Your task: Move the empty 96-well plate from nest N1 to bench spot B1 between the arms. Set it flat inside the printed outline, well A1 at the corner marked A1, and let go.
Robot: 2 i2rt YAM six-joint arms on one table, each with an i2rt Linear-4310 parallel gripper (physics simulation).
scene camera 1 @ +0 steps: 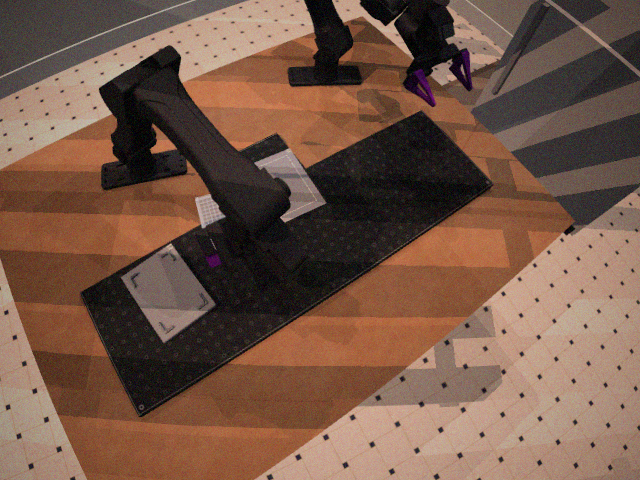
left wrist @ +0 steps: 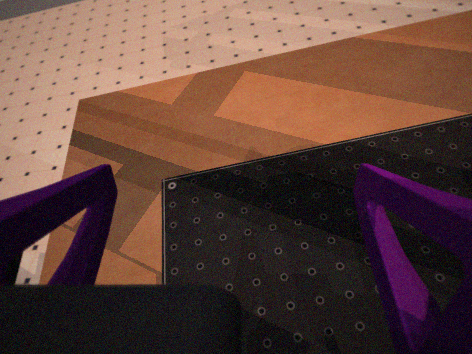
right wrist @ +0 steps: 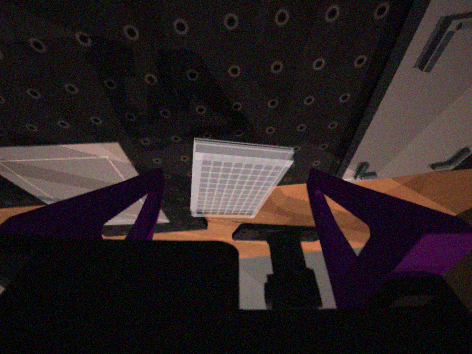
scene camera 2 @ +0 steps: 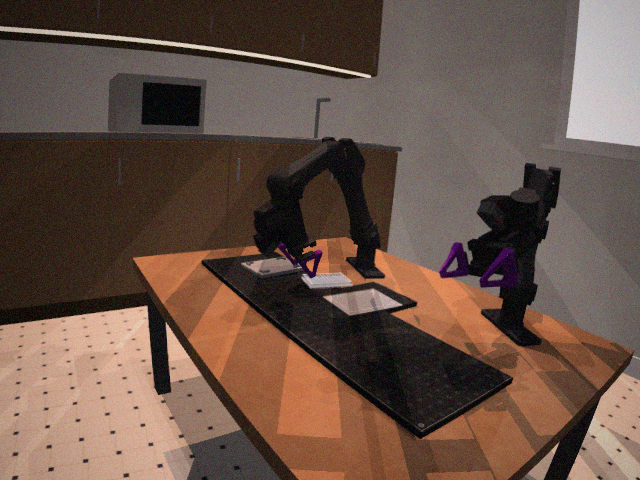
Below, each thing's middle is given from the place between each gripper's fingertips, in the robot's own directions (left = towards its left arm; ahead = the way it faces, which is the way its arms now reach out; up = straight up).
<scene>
Now: left hand 13 cm past the white well plate (right wrist: 230, 179), 50 cm to the left of it and 19 cm above it.
Now: the white well plate 8 cm behind my right hand, 4 cm below it and 1 cm to the left of it.
</scene>
